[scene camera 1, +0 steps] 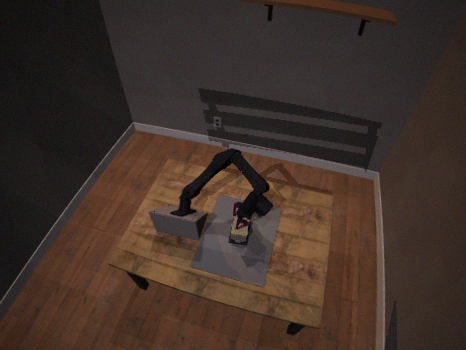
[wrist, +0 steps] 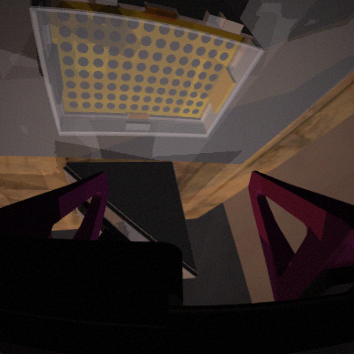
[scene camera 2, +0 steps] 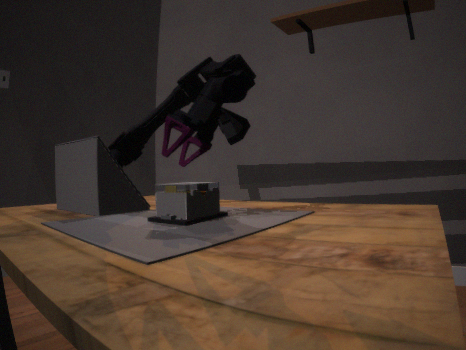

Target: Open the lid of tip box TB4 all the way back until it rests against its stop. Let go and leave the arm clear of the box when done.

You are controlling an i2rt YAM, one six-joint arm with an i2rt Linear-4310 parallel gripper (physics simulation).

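Pixels of known places: gripper, fingertip midpoint: (scene camera 1: 235,222) (wrist: 178,178) (scene camera 2: 173,161); arm's base at its link origin: (scene camera 1: 184,212) (wrist: 119,236) (scene camera 2: 104,174).
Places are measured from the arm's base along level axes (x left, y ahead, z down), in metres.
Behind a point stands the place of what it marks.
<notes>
Tip box TB4 (scene camera 1: 239,233) {x -0.013, y 0.328, z 0.024 m} (scene camera 2: 187,206) {x -0.011, y 0.366, z 0.067 m} (wrist: 145,75) {x 0.047, y 0.328, z 0.024 m} is a light grey box on a dark base, with a yellow, hole-patterned rack inside. No label on it is readable. Its clear lid (scene camera 2: 187,183) {x 0.028, y 0.328, z 0.024 m} (wrist: 132,134) {x 0.040, y 0.275, z 0.024 m} lies closed and flat on top; the yellow rack shows through it in the wrist view. My gripper (scene camera 1: 237,219) {x 0.019, y 0.293, z -0.024 m} (scene camera 2: 175,160) {x 0.019, y 0.293, z -0.024 m} (wrist: 178,178) {x 0.019, y 0.293, z -0.024 m} is open, with its magenta fingers apart and empty. In scene camera 2 the fingertips are above the box, apart from the lid. In the wrist view the box lies beyond the fingertips.
The box stands on a grey mat (scene camera 1: 260,265) {x -0.123, y 0.481, z 0.102 m} (scene camera 2: 125,245) {x -0.205, y 0.436, z 0.102 m} (wrist: 285,95) {x -0.171, y 0.308, z 0.101 m} on a wooden table (scene camera 1: 300,285) {x -0.170, y 0.709, z 0.104 m} (scene camera 2: 325,300) {x -0.215, y 0.732, z 0.104 m}. A grey wedge-shaped block (scene camera 1: 177,225) {x -0.095, y 0.007, z -0.018 m} (scene camera 2: 77,177) {x -0.095, y 0.010, z 0.007 m} stands beside the mat at the arm's base. A wooden shelf (scene camera 1: 330,7) (scene camera 2: 350,14) is on the wall.
</notes>
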